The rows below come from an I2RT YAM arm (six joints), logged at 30 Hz.
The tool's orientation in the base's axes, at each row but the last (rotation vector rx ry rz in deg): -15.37, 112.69, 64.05; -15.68, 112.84, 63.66; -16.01, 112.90, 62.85; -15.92, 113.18, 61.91; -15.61, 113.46, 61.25; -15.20, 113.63, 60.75; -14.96, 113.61, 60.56; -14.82, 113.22, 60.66; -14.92, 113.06, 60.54; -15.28, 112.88, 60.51; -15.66, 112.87, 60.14; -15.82, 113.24, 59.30; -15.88, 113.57, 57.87
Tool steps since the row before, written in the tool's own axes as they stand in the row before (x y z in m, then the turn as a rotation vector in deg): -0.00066, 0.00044, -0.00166, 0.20, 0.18, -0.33; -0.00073, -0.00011, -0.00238, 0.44, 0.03, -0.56; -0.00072, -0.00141, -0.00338, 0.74, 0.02, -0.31; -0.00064, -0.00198, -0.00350, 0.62, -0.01, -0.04; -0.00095, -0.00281, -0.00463, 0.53, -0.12, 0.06; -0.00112, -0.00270, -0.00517, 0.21, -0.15, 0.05; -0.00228, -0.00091, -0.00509, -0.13, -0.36, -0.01; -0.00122, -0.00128, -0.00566, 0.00, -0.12, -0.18; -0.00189, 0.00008, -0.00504, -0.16, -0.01, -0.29; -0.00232, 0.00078, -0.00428, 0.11, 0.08, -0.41; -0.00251, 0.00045, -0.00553, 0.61, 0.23, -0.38; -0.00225, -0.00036, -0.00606, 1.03, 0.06, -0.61; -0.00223, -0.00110, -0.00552, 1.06, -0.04, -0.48
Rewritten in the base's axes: -0.00076, -0.00119, 0.00118, -0.41, -0.11, 0.04; -0.00082, -0.00208, 0.00110, -0.61, -0.34, -0.17; -0.00069, -0.00362, 0.00059, -0.65, -0.09, -0.47; -0.00053, -0.00403, 0.00027, -0.40, 0.08, -0.47; -0.00059, -0.00546, 0.00036, -0.23, 0.07, -0.49; -0.00090, -0.00583, 0.00073, -0.02, -0.01, -0.26; -0.00111, -0.00487, 0.00264, 0.26, -0.26, -0.11; -0.00192, -0.00534, 0.00174, -0.04, -0.21, -0.02; -0.00187, -0.00415, 0.00287, -0.07, -0.26, 0.20; -0.00153, -0.00323, 0.00340, -0.35, -0.24, 0.07; -0.00199, -0.00440, 0.00371, -0.72, -0.03, -0.24; -0.00205, -0.00521, 0.00325, -1.01, -0.23, -0.59; -0.00141, -0.00520, 0.00276, -0.90, -0.20, -0.71
